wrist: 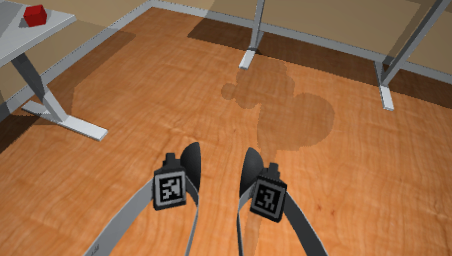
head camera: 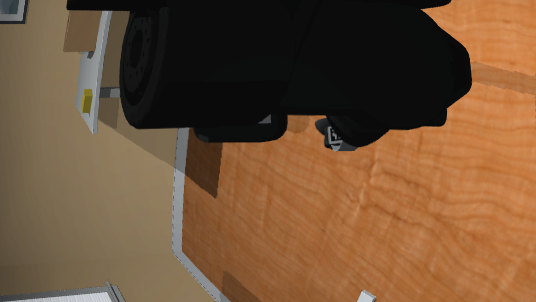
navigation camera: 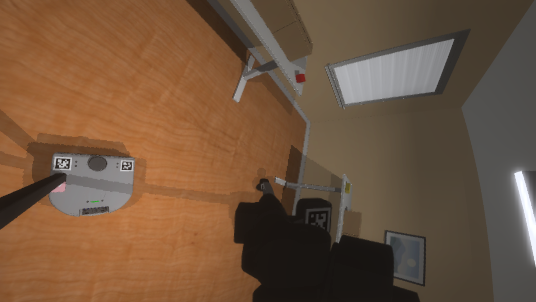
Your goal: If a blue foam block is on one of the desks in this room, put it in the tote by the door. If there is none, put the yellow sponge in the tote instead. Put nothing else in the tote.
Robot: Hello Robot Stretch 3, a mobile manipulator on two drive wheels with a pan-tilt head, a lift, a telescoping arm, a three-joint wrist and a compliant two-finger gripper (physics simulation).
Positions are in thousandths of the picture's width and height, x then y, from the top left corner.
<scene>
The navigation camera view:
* gripper: 490, 641
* window: 790, 227
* framed picture: 764, 833
</scene>
